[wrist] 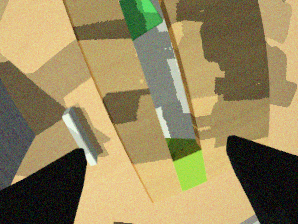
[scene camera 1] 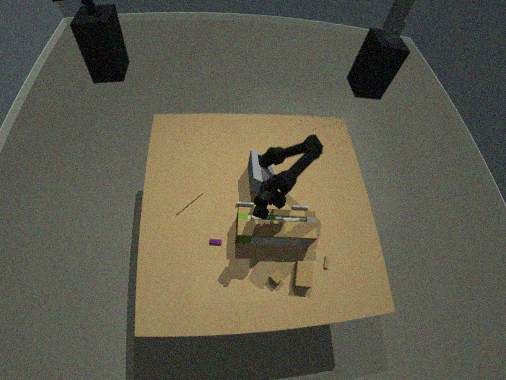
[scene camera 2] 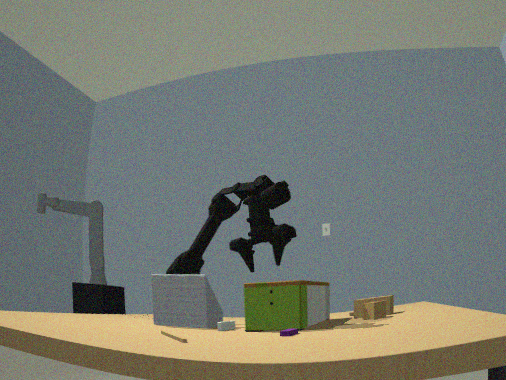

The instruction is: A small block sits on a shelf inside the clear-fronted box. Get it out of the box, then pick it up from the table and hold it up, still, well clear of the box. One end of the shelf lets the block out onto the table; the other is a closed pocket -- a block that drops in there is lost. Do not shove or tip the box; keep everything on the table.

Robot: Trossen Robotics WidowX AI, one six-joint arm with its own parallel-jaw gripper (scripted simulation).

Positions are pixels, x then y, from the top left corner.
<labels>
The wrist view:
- my gripper: 157, 151
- box: 174, 95
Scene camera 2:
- my gripper: 265, 269
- box: 283, 305
</labels>
